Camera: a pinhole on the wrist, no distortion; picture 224 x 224 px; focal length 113.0 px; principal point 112.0 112.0 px. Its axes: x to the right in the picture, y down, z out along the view. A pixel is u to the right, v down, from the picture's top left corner.
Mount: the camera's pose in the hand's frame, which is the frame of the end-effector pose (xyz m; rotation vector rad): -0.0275 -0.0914 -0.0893 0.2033 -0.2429 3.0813
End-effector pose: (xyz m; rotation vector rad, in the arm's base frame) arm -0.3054 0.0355 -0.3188 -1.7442 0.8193 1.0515
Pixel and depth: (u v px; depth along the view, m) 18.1 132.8 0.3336
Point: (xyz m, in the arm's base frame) -0.0598 0.2672 -0.5428
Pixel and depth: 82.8 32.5 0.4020
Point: -0.4500 0.2898 -0.5645
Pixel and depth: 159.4 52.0 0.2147
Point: -0.3766 0.1855 -0.2730
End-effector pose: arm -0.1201 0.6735 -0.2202 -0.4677 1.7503 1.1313
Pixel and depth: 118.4 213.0 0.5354
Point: 0.5431 0.6613 -0.5570
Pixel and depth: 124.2 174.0 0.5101
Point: 0.4103 0.7655 -0.4464
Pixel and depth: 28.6 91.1 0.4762
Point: -0.0554 0.9866 -0.6362
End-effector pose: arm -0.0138 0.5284 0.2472 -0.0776 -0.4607 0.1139
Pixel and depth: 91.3 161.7 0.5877
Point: -0.0420 0.1280 0.7389
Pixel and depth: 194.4 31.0 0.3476
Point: -0.3648 0.6229 0.4280
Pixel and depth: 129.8 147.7 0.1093
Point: -0.0362 0.3841 0.2604
